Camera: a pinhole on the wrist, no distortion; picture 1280 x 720 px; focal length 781.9 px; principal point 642.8 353.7 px. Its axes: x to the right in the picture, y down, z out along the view. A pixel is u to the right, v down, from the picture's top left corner.
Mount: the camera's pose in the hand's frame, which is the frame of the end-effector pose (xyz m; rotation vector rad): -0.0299 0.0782 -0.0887 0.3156 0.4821 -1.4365
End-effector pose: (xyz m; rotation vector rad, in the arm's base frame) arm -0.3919 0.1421 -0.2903 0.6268 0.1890 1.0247
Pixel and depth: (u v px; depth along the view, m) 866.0 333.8 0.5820
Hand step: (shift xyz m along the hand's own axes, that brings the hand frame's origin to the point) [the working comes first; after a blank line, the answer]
In the camera's frame: 0.1661 -0.0148 0.5820

0.0396 -0.3504 0.3332
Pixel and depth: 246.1 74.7 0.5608
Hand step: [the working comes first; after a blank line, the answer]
In the camera's frame: -0.2845 -0.2001 0.5608

-0.1752 0.0283 0.5531
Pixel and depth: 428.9 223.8 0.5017
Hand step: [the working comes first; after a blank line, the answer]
In the camera's frame: -0.1372 -0.0833 0.5017

-0.0577 -0.0568 0.4197
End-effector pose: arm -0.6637 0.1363 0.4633 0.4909 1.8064 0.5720
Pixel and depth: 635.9 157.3 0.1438
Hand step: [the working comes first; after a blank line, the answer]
In the camera's frame: -0.0013 -0.0361 0.1438

-0.0475 0.0051 0.0391
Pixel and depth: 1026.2 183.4 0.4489
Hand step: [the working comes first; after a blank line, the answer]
In the camera's frame: 0.2201 -0.0978 0.4489

-0.0559 -0.3422 0.1979
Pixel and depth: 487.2 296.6 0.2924
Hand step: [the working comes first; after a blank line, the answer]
In the camera's frame: -0.0582 -0.0214 0.2924

-0.0178 -0.0161 0.1947
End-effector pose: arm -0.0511 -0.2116 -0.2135 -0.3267 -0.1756 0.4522
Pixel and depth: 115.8 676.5 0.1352
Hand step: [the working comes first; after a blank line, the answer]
In the camera's frame: -0.0911 0.0558 0.1352

0.0367 0.0979 0.0690
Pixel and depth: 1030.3 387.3 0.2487
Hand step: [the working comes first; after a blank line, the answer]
In the camera's frame: 0.1233 0.0107 0.2487

0.0200 -0.1482 0.0643
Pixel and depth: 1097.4 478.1 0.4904
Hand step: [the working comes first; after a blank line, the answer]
In the camera's frame: 0.2851 0.0780 0.4904

0.1275 -0.3979 0.1877
